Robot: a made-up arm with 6 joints. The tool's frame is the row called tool. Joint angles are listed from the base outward.
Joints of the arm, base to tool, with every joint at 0 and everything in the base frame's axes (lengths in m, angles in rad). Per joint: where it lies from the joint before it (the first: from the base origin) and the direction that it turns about. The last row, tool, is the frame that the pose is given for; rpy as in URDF.
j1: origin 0 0 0.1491 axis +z
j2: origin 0 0 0 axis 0.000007 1 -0.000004
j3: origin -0.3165 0 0.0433 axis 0.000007 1 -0.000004
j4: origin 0.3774 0 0.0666 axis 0.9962 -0.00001 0.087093
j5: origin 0 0 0 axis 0.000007 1 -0.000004
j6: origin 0.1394 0 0.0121 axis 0.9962 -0.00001 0.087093
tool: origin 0 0 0 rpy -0.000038 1.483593 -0.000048
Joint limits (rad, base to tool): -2.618..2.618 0..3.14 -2.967..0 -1.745..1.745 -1.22..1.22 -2.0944..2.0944
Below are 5 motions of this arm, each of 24 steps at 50 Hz.
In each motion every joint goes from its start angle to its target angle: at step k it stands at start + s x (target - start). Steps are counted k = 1, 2, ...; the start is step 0. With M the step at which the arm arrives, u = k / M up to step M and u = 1 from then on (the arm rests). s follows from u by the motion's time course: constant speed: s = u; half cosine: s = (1 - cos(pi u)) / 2; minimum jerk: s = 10 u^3 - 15 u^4 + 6 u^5.
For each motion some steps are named. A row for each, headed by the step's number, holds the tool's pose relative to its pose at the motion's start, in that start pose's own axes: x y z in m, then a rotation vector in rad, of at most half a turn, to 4 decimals.
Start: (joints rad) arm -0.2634 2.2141 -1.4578 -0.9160 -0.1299 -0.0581
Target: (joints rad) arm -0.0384 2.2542 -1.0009 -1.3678 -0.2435 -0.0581
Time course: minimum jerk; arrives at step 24
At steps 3, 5, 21, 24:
3: 0.0002 0.0049 0.0004 -0.0093 0.0002 -0.0084
5: 0.0009 0.0199 0.0014 -0.0373 0.0006 -0.0337
21: 0.0411 0.2879 -0.0548 -0.6085 -0.0600 -0.5076
24: 0.0423 0.2920 -0.0570 -0.6191 -0.0620 -0.5156

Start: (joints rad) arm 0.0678 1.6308 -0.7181 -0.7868 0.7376 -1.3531
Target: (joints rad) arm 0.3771 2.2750 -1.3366 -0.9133 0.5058 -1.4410
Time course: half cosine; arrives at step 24
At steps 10, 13, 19, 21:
10: -0.0296 -0.1001 0.0090 0.1402 0.0101 -0.1722
13: -0.0565 -0.1496 0.0149 0.2137 0.0134 -0.2634
19: -0.1188 -0.2245 0.0267 0.3386 0.0160 -0.4200
21: -0.1332 -0.2375 0.0293 0.3632 0.0161 -0.4510

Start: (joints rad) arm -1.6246 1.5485 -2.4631 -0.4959 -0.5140 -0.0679
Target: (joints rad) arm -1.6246 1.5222 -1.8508 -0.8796 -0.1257 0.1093
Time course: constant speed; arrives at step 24
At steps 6, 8, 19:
6: 0.0697 0.0452 -0.0279 -0.1209 0.2170 -0.0075
8: 0.0917 0.0598 -0.0406 -0.1604 0.2888 -0.0114
19: 0.1958 0.1325 -0.1370 -0.3711 0.6743 -0.0492

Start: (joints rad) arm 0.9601 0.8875 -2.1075 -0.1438 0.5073 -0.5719
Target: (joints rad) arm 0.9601 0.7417 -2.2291 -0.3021 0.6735 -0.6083
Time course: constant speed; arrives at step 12
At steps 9, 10, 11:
9: -0.0487 -0.0638 -0.0839 0.1213 -0.0060 -0.1050
10: -0.0533 -0.0706 -0.0941 0.1361 -0.0053 -0.1150
11: -0.0578 -0.0772 -0.1045 0.1512 -0.0044 -0.1246

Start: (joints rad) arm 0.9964 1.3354 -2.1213 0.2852 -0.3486 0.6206
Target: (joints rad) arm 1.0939 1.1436 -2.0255 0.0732 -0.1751 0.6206
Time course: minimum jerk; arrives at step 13
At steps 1, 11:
1: -0.0001 0.0004 -0.0001 -0.0002 0.0006 -0.0004
11: -0.0301 0.0750 -0.0264 -0.0348 0.1317 -0.1067

